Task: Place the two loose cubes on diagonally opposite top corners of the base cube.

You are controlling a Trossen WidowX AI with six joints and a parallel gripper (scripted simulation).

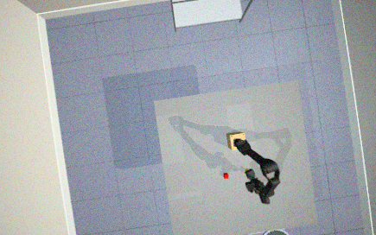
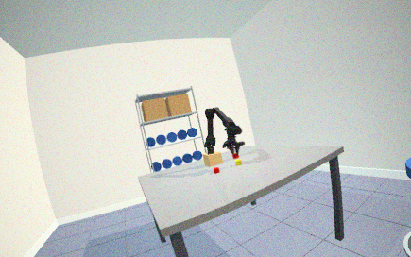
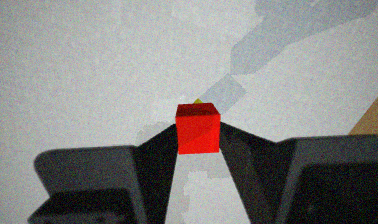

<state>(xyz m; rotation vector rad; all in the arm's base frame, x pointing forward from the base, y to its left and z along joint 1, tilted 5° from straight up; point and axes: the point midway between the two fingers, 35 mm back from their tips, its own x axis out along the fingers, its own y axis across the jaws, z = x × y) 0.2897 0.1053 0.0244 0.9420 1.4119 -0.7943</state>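
The yellow cube lies 6 cm below my gripper tip, 2 cm to the left of it and 2 cm behind it. Round my gripper tip: red cube (right at my gripper tip).
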